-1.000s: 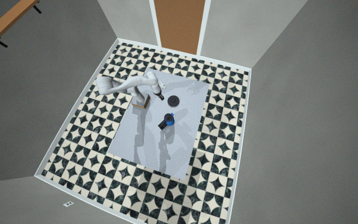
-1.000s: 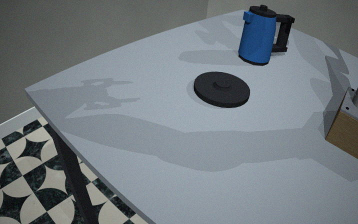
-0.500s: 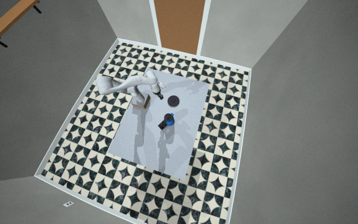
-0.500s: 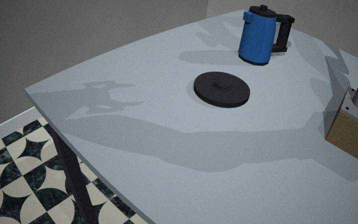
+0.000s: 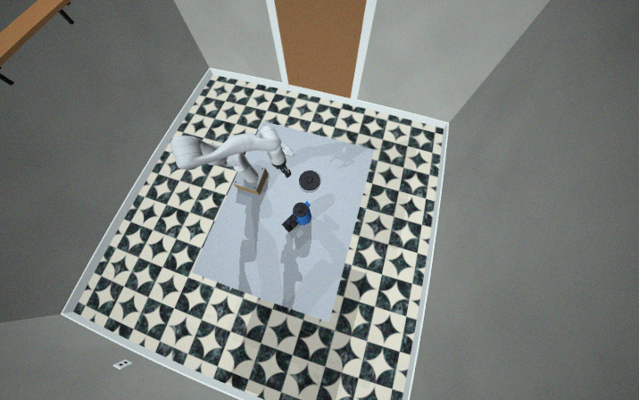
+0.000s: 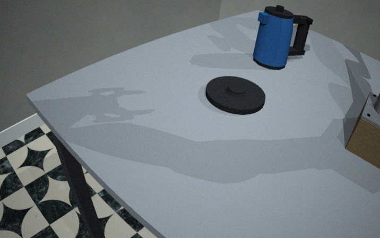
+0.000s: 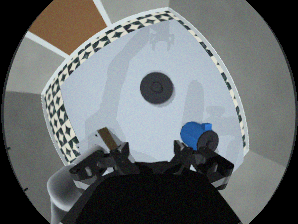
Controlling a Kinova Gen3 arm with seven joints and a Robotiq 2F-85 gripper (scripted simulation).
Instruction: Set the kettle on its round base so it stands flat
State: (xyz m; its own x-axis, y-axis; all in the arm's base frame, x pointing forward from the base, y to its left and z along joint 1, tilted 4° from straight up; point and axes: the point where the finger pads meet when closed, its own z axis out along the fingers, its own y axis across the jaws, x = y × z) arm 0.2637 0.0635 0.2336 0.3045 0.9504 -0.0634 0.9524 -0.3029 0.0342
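The blue kettle lies 23 cm below my hand, 15 cm to the right of it and 15 cm ahead of it. Also, from my hand: round black base 31 cm below, 14 cm to the left, 8 cm ahead.
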